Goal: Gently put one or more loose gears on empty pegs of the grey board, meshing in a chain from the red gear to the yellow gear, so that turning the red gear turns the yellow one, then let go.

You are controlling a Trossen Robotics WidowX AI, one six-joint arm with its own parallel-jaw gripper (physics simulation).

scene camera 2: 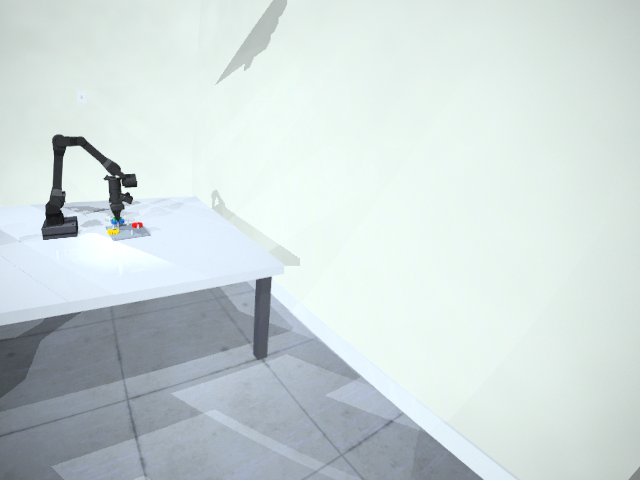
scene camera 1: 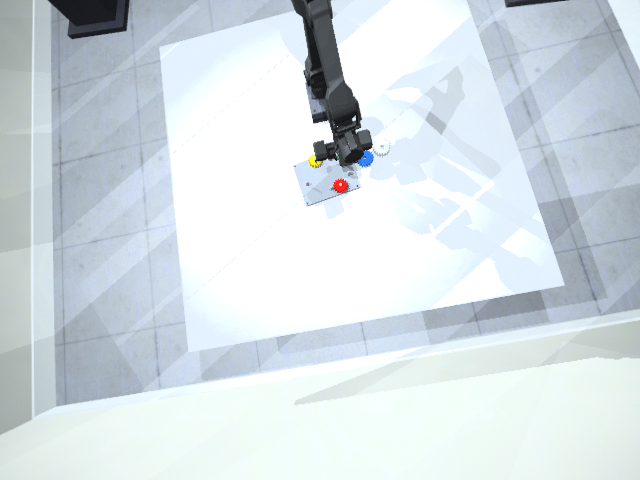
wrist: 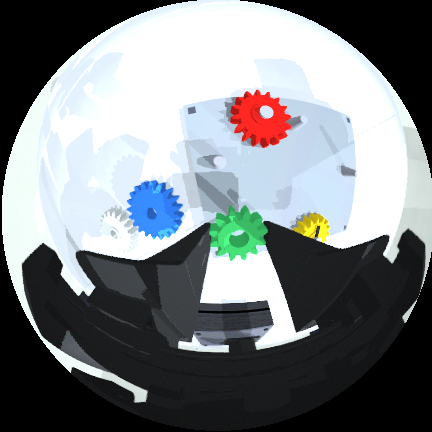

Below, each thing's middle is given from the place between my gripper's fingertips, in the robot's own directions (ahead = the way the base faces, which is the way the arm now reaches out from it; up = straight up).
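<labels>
With the blue gear [wrist: 149, 195], my gripper is 1 cm past it, 8 cm to the right of it and 3 cm above it. The red gear [wrist: 245, 112] is 9 cm ahead of my hand, 1 cm to the right of it and 3 cm below it, while the grey board [scene camera 1: 320, 179] sits 5 cm ahead of my hand, 6 cm to the right of it and 4 cm below it. The green gear [wrist: 220, 231] is right at my hand.
</labels>
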